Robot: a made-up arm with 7 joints.
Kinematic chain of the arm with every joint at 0, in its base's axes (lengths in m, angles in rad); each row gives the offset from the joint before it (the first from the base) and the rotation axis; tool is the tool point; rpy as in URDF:
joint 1: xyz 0.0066 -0.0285 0.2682 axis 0 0.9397 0.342
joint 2: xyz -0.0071 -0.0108 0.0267 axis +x
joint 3: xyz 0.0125 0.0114 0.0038 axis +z
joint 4: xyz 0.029 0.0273 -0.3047 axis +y
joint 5: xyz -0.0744 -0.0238 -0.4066 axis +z
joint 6: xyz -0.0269 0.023 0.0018 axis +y
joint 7: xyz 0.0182 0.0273 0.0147 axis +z
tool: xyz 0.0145 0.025 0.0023 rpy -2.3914 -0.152 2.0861
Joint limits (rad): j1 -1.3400..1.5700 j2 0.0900..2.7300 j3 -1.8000..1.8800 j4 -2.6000..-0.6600 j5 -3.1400..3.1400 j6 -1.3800..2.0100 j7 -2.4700..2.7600
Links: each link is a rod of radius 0.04 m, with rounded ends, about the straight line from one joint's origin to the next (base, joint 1, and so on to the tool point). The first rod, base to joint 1, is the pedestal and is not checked.
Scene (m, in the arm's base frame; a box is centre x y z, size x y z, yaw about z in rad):
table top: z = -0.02
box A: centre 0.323 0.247 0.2 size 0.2 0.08 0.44 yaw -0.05
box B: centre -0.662 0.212 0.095 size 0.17 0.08 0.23 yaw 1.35
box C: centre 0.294 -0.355 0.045 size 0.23 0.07 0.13 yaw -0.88
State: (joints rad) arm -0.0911 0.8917 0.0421 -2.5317 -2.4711 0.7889 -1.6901
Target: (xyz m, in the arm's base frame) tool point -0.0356 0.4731 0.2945
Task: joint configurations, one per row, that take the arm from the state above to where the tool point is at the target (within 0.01 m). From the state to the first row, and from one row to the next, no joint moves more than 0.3 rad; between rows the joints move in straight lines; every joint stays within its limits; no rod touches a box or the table.
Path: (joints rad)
1: -0.0609 0.9494 0.3003 -2.5454 -2.5361 0.5893 -1.8461
2: -0.0307 1.0070 0.5585 -2.5590 -2.6010 0.3896 -2.0021
3: -0.0006 1.0647 0.8166 -2.5727 -2.6660 0.1900 -2.1580
4: 0.0296 1.1224 1.0748 -2.5863 -2.7310 -0.0096 -2.3140
5: 0.0598 1.1801 1.3330 -2.6000 -2.7959 -0.2093 -2.4700
6: 0.1583 0.9969 1.3968 -2.4255 -2.7199 0.0474 -2.2960
7: 0.2568 0.8138 1.4606 -2.2511 -2.6439 0.3040 -2.1220
8: 0.3553 0.6306 1.5245 -2.0766 -2.5679 0.5606 -1.9481
9: 0.4538 0.4475 1.5883 -1.9022 -2.4919 0.8173 -1.7741

